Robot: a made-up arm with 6 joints. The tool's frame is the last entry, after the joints.
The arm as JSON. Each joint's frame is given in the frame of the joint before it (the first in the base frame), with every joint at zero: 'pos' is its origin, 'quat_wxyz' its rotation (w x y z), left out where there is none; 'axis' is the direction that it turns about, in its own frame. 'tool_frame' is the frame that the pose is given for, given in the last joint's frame.
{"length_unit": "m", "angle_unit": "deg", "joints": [
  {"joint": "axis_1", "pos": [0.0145, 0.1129, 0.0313], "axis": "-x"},
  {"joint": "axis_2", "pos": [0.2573, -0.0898, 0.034], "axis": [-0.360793, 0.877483, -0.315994]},
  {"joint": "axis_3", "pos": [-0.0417, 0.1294, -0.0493], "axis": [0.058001, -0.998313, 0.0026]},
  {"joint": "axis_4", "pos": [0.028, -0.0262, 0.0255], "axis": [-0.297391, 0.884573, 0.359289]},
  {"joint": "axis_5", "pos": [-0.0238, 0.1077, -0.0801], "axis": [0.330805, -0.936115, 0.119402]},
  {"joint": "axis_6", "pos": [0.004, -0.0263, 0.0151], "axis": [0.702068, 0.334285, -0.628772]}
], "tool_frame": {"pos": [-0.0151, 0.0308, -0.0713], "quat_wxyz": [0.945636, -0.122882, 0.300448, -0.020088]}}
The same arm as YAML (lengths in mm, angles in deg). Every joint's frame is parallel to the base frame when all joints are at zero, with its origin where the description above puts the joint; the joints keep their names.
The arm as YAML. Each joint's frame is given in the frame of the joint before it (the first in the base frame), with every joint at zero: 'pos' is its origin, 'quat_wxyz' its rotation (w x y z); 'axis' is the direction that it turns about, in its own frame. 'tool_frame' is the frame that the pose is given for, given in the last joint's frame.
length_unit: mm
angle_unit: deg
joints:
  - joint: axis_1
    pos: [14.5, 112.9, 31.3]
    quat_wxyz: [1.0, 0.0, 0.0, 0.0]
    axis: "-x"
  - joint: axis_2
    pos: [257.3, -89.8, 34.0]
    quat_wxyz: [1.0, 0.0, 0.0, 0.0]
    axis: [-0.360793, 0.877483, -0.315994]
  - joint: axis_3
    pos: [-41.7, 129.4, -49.3]
    quat_wxyz: [1.0, 0.0, 0.0, 0.0]
    axis: [0.058001, -0.998313, 0.0026]
  - joint: axis_4
    pos: [28.0, -26.2, 25.5]
    quat_wxyz: [1.0, 0.0, 0.0, 0.0]
    axis: [-0.297391, 0.884573, 0.359289]
  - joint: axis_5
    pos: [-23.8, 107.7, -80.1]
    quat_wxyz: [1.0, 0.0, 0.0, 0.0]
    axis: [0.330805, -0.936115, 0.119402]
  - joint: axis_6
    pos: [4.0, -26.3, 15.1]
    quat_wxyz: [1.0, 0.0, 0.0, 0.0]
    axis: [0.702068, 0.334285, -0.628772]
tool_frame:
  pos: [-15.1, 30.8, -71.3]
  quat_wxyz: [0.945636, -0.122882, 0.300448, -0.020088]

